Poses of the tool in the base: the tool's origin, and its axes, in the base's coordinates. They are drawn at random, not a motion.
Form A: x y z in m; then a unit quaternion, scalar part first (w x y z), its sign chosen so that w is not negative.
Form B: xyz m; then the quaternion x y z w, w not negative. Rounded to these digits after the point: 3 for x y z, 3 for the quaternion.
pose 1, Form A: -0.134 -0.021 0.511 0.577 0.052 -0.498 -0.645
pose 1, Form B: -0.134 -0.021 0.511 0.052 -0.498 -0.645 0.577
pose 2, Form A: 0.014 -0.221 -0.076 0.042 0.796 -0.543 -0.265
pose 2, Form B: 0.014 -0.221 -0.076 0.796 -0.543 -0.265 0.042
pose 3, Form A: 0.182 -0.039 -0.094 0.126 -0.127 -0.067 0.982
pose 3, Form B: 0.182 -0.039 -0.094 -0.127 -0.067 0.982 0.126
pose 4, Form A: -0.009 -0.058 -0.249 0.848 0.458 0.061 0.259
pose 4, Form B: -0.009 -0.058 -0.249 0.458 0.061 0.259 0.848
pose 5, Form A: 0.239 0.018 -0.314 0.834 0.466 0.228 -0.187
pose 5, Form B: 0.239 0.018 -0.314 0.466 0.228 -0.187 0.834
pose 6, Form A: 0.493 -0.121 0.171 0.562 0.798 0.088 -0.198
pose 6, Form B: 0.493 -0.121 0.171 0.798 0.088 -0.198 0.562
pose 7, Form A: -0.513 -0.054 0.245 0.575 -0.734 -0.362 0.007
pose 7, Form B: -0.513 -0.054 0.245 -0.734 -0.362 0.007 0.575
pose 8, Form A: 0.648 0.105 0.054 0.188 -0.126 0.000 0.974
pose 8, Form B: 0.648 0.105 0.054 -0.126 0.000 0.974 0.188
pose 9, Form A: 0.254 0.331 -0.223 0.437 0.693 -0.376 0.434
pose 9, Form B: 0.254 0.331 -0.223 0.693 -0.376 0.434 0.437
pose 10, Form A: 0.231 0.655 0.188 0.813 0.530 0.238 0.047
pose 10, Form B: 0.231 0.655 0.188 0.530 0.238 0.047 0.813
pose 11, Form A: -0.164 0.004 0.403 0.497 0.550 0.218 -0.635
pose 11, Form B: -0.164 0.004 0.403 0.550 0.218 -0.635 0.497
